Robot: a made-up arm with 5 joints.
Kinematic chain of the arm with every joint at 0, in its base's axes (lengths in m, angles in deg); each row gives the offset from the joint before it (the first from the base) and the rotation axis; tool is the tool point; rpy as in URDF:
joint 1: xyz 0.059 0 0.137 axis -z
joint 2: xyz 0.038 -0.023 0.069 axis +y
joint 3: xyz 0.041 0 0.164 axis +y
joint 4: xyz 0.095 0 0.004 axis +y
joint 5: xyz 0.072 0.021 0 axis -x
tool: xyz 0 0 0 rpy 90 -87.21 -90
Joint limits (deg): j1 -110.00..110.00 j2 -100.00..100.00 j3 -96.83..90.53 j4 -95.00..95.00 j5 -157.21..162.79
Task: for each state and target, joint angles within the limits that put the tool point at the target. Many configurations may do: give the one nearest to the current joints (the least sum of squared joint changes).
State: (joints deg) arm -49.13 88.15 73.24 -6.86 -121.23
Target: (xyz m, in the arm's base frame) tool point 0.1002 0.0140 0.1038
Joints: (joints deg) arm -21.40 91.75 72.91 -6.88 -121.23
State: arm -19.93 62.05 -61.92 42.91 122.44
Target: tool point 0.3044 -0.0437 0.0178
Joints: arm 9.64 92.24 -42.09 51.83 122.44
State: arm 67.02 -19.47 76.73 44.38 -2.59
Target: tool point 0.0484 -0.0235 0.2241
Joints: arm 109.83 -20.43 87.89 50.35 -2.59
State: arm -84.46 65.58 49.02 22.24 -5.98
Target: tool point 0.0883 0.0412 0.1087
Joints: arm -56.85 89.17 61.12 23.24 -5.98
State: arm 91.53 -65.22 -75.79 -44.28 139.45
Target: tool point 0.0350 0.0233 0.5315
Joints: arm 47.58 -27.86 -61.51 -23.57 139.45
